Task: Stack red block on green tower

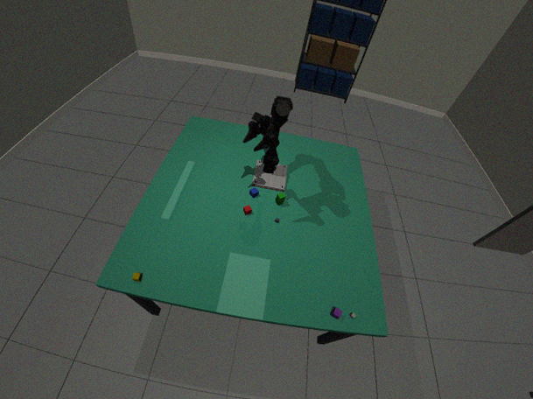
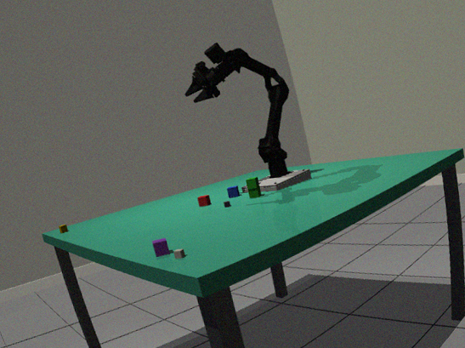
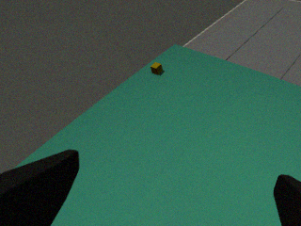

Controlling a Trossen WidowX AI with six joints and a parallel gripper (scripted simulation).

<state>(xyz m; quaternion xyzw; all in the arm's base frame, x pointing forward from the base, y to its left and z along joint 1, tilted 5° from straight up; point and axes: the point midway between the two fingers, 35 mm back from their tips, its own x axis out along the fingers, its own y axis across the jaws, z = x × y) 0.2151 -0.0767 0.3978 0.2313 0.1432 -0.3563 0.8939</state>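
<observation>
The red block is 6 cm ahead of my gripper tip, 4 cm to the left of it and 38 cm below it. Also, from my gripper tip: yellow block (53 cm ahead, 35 cm to the right, 38 cm below); then small dark cube (7 cm ahead, 20 cm to the left, 39 cm below); then blue block (7 cm behind, 5 cm to the left, 38 cm below).
</observation>
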